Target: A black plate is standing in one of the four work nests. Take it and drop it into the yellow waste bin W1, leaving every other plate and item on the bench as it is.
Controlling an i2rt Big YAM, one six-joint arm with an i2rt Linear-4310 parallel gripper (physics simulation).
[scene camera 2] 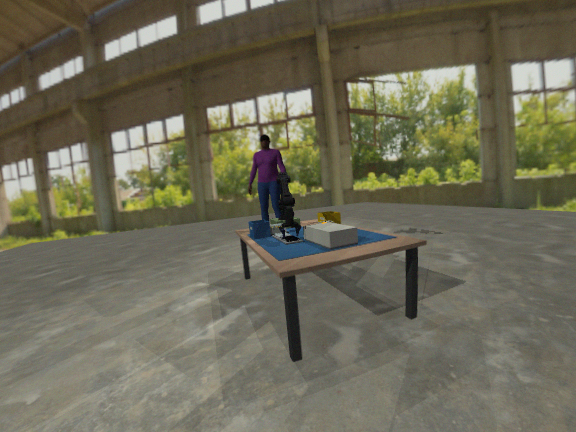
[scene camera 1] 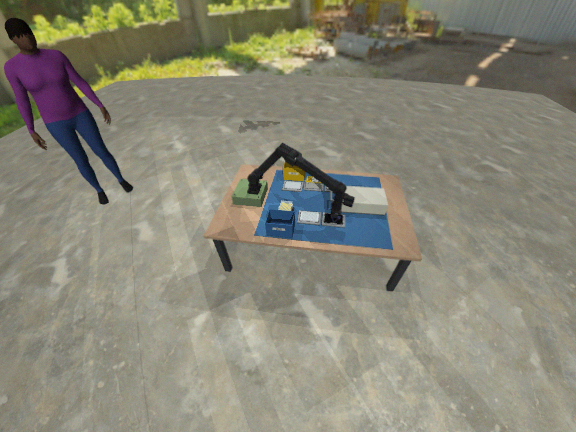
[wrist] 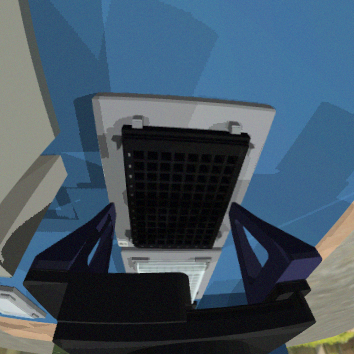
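Where they show: gripper, fingertip midpoint: [scene camera 2: 290,237] [scene camera 1: 333,217] [wrist: 173,207]; arm's base at its link origin: [scene camera 1: 254,189].
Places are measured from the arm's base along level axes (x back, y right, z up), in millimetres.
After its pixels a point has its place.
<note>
A black plate [wrist: 180,195] {x -644, y 162, z -51 mm} with a grid of square wells lies in a grey work nest [wrist: 185,107] {x -708, y 159, z -65 mm} in the front row of the bench, right of a nest with a white plate [scene camera 1: 309,217] {x -459, y 187, z -51 mm} [wrist: 172,275]. My gripper [scene camera 1: 333,218] {x -631, y 158, z -50 mm} [scene camera 2: 290,236] {x -631, y 158, z -50 mm} [wrist: 173,207] {x -631, y 158, z -50 mm} is open and empty, pointing down over the black plate. In the wrist view, its fingertips show on either side of the plate's near half, apart from its edges. Their exact height above it is unclear. The yellow waste bin [scene camera 1: 293,173] {x -261, y -262, z -2 mm} [scene camera 2: 330,217] {x -348, y -298, z 10 mm} stands at the back left of the mat; its label is unreadable.
A long cream box [scene camera 1: 368,200] {x -864, y 18, z 25 mm} [scene camera 2: 331,235] {x -1001, y 33, z 3 mm} [wrist: 25,75] {x -724, y 65, z -57 mm} stands close to the gripper. A blue bin [scene camera 1: 280,229] {x -292, y 377, z -3 mm} [scene camera 2: 259,229] {x -368, y 325, z -8 mm} stands front left. A small yellowish item [scene camera 1: 285,205] {x -272, y 125, z -20 mm} lies behind it. A rear nest [scene camera 1: 293,185] {x -277, y -169, z -57 mm} holds a white plate. A person [scene camera 1: 62,95] stands beyond the bench.
</note>
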